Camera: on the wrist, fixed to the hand. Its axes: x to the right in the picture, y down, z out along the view.
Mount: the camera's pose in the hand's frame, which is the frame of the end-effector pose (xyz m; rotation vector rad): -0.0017 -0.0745 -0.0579 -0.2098 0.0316 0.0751
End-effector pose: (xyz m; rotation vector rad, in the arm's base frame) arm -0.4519 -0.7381 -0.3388 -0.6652 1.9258 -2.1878
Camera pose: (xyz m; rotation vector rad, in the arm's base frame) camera -0.4618 -0.6729 -0.2713 -0.5804 2.1796 -1.9820
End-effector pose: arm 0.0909 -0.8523 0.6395 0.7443 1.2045 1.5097
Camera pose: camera 0.0640 -0.8736 0.5516 0.6329 1.0313 1.6857
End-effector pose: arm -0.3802 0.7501 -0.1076 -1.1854 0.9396 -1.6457
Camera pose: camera -0.4520 0.7812 -0.0548 -1.2499 1.1858 -1.5385
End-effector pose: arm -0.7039 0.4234 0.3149 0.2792 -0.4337 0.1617
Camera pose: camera -0.6669 0.3699 0.2465 0.0542 -0.4263 0.1922
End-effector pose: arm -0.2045 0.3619 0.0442 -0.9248 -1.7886 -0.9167
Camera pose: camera -0.2475 0.2779 0.0464 -1.0958 -1.6415 -1.0793
